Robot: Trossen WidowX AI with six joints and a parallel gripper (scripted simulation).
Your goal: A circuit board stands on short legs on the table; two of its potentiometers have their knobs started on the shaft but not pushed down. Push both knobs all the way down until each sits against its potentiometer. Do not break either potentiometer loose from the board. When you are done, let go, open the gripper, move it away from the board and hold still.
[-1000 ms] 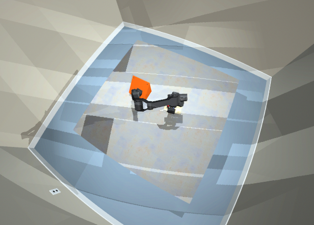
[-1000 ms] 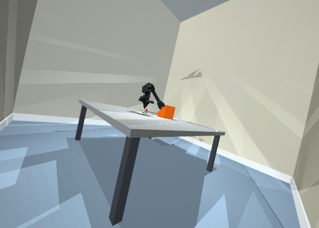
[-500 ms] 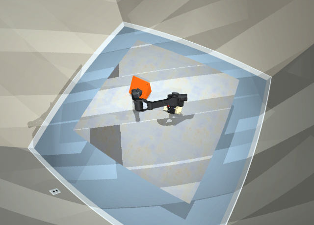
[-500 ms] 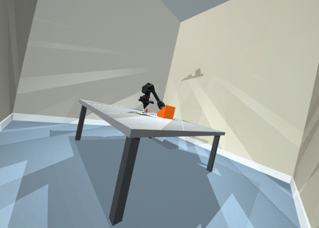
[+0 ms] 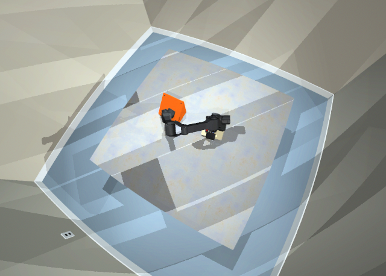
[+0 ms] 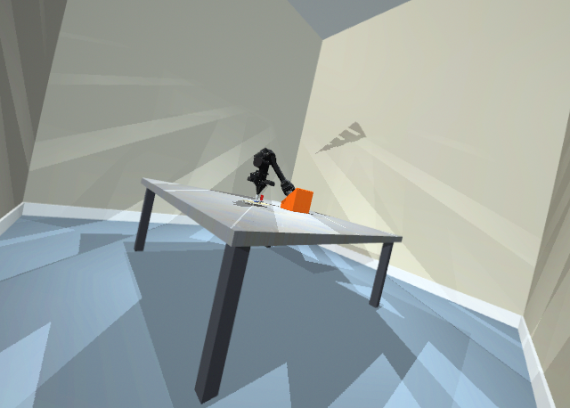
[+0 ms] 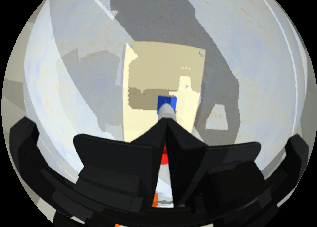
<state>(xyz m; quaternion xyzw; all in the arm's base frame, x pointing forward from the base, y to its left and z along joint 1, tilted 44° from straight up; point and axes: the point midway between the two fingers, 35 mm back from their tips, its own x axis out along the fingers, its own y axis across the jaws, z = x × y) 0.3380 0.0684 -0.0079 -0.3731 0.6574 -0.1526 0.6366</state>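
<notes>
Right now my gripper tip is 40 mm past the red knob, 10 mm to the left of it and 20 mm above it.
</notes>
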